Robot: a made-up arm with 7 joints.
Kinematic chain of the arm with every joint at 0, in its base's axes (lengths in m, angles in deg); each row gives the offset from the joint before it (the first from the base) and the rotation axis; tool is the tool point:
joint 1: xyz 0 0 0 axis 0 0.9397 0.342
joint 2: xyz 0 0 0 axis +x
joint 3: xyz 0 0 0 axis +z
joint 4: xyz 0.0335 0 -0.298 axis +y
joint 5: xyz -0.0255 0 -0.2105 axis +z
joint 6: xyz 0 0 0 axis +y
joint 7: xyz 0 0 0 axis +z
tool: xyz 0 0 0
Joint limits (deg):
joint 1: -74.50..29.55
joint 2: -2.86..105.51
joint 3: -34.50..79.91
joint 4: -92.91..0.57
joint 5: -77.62..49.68
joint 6: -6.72..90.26
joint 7: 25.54..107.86
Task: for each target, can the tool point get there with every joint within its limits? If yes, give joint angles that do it. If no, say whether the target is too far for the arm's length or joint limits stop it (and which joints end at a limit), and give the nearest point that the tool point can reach.
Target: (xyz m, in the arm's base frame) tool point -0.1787 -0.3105 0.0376
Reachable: no: joint limits stop it (at a limit: joint 1, joint 2, joint 3, joint 4) | nearest point 0.2797 -0.2795 0.0387 | short by 0.459 m
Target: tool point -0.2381 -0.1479 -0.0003
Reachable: no: joint limits stop it (at a limit: joint 1, joint 2, joint 3, joint 4) | nearest point -0.2261 -0.0487 -0.4526 | short by 0.463 m
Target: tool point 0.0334 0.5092 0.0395
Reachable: yes | joints 13.13 94.96 5.47 -15.16 -60.54 65.08 33.95
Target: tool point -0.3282 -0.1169 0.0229
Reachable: no: joint limits stop it (at a limit: joint 1, joint 2, joint 3, joint 4) | nearest point -0.1967 0.2769 0.2062 | short by 0.454 m
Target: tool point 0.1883 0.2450 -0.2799
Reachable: yes | joints 4.34 23.91 27.53 -85.50 -13.91 61.94 97.61
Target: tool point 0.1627 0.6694 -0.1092
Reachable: no: too far | nearest point 0.1194 0.4913 -0.0801 | short by 0.186 m
